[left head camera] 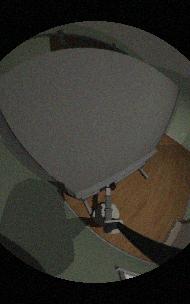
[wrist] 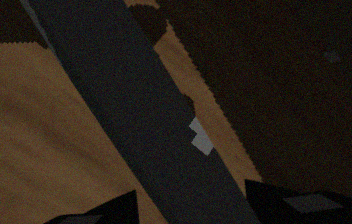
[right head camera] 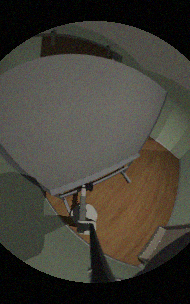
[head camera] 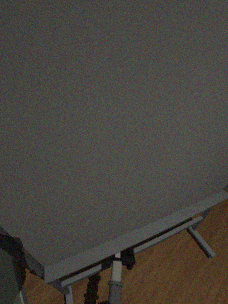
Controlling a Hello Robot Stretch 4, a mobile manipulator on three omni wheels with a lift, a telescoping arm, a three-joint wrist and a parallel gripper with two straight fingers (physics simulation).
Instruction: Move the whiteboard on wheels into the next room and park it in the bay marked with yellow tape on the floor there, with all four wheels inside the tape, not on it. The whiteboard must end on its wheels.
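Places are measured from the robot's base along level axes (x ahead, y left, z up), in millimetres.
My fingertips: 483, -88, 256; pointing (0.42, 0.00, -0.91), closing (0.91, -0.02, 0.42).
Behind a point stands the place of what it marks, as x, y, z.
The whiteboard (head camera: 115, 125) {404, 25, 1383} (left head camera: 90, 115) {364, 103, 1402} (right head camera: 80, 120) {426, -19, 1350} stands upright and fills much of the head views. Its lower frame shows two feet; the wheels cannot be made out. My arm (head camera: 115, 290) {223, -1, 569} reaches to its lower edge, where the dark wrist is partly hidden under the board. In the wrist view my gripper (wrist: 191, 201) {483, -88, 256} is open, its black fingertips either side of a dark grey bar (wrist: 115, 95) {428, -18, 324}, which looks like the whiteboard's lower rail. The bar slants between and beyond the tips; contact cannot be told. The yellow tape bay does not show.
Green walls (left head camera: 95, 257) {-416, 107, 766} (right head camera: 50, 260) curve close along the left and bottom of the side head views, over a wooden floor (left head camera: 142, 215) {-139, -687, -27} (right head camera: 135, 210) {-13, -964, -27}. A dark brown opening or panel (right head camera: 65, 46) {1034, 245, 1969} shows behind the board's top. A pale brown box-like object (right head camera: 154, 243) {-925, -1339, 73} stands at the lower right.
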